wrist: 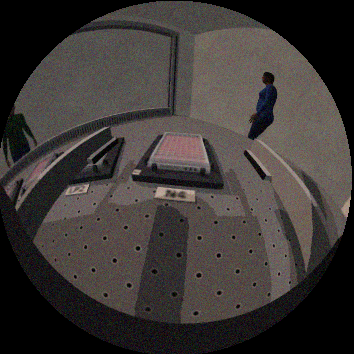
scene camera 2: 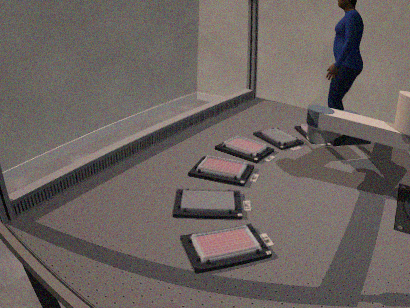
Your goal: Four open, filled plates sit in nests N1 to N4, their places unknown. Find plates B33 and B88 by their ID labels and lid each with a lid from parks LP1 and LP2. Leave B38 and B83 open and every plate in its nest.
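Places are measured from the arm's base along level axes (x ahead, y left, z up), in metres.
Where they show: gripper, fingertip midpoint: [wrist: 180,134].
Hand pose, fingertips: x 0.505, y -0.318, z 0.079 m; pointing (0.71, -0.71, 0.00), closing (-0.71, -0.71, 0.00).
Things, the pixels of their top centre, and the offset from my fingertips. "*": a spot on its surface instead.
- N4 plate, middle of its top: [wrist: 181,142] 0.056 m ahead, 0.055 m right, 0.039 m down
- LP2 park, surface spot: [wrist: 117,167] * 0.089 m ahead, 0.053 m left, 0.065 m down
- N4 sign, middle of its top: [wrist: 175,193] 0.012 m back, 0.013 m left, 0.064 m down
- LP2 sign, middle of its top: [wrist: 76,188] 0.078 m ahead, 0.131 m left, 0.064 m down
- dark block, surface spot: [scene camera 2: 402,207] * 0.376 m back, 0.333 m left, 0.065 m down
- slotted rail, surface spot: [scene camera 2: 130,145] * 0.498 m ahead, 0.515 m left, 0.029 m down
My gripper [scene camera 2: 326,137] [wrist: 180,134] is open and empty, low at nest N4, with its fingers on either side of the plate. The N4 plate [wrist: 180,150] is pink and open in its dark nest [wrist: 145,177]; the marks on its front side are too blurred to read. In the scene view the arm hides most of it. The LP2 park [wrist: 117,167] is partly covered by the left finger; its grey lid [scene camera 2: 279,134] shows in the scene view. Another grey lid [scene camera 2: 207,200] lies in the other park. Pink plates [scene camera 2: 227,241] [scene camera 2: 223,165] [scene camera 2: 246,145] sit in three more nests.
The N4 sign [wrist: 175,194] and LP2 sign [wrist: 77,189] stand before their nests. The arm [scene camera 2: 360,122] reaches in from the right. A dark block [scene camera 2: 402,207] stands at the right edge. A slotted rail [scene camera 2: 130,145] borders the table. A person in blue [scene camera 2: 347,45] [wrist: 266,105] stands beyond.
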